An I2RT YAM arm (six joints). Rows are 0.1 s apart.
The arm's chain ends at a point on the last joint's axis. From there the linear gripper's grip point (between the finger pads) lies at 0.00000 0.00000 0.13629 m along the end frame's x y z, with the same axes.
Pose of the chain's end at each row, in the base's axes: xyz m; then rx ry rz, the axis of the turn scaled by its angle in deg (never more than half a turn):
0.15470 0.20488 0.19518 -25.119 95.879 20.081
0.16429 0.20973 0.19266 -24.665 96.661 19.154
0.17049 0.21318 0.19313 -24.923 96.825 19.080
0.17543 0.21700 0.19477 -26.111 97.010 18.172
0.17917 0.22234 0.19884 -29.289 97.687 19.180
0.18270 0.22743 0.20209 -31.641 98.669 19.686
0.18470 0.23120 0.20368 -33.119 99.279 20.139
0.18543 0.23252 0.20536 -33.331 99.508 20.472
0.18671 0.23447 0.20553 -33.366 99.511 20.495
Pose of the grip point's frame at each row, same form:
0.27347 0.26871 0.17529 -25.119 95.879 20.081
0.28385 0.27151 0.17112 -24.665 96.661 19.154
0.28987 0.27511 0.17106 -24.923 96.825 19.080
0.29456 0.27896 0.17144 -26.111 97.010 18.172
0.29498 0.28906 0.17216 -29.289 97.687 19.180
0.29591 0.29698 0.17175 -31.641 98.669 19.686
0.29609 0.30263 0.17105 -33.119 99.279 20.139
0.29628 0.30452 0.17215 -33.331 99.508 20.472
0.29751 0.30654 0.17229 -33.366 99.511 20.495

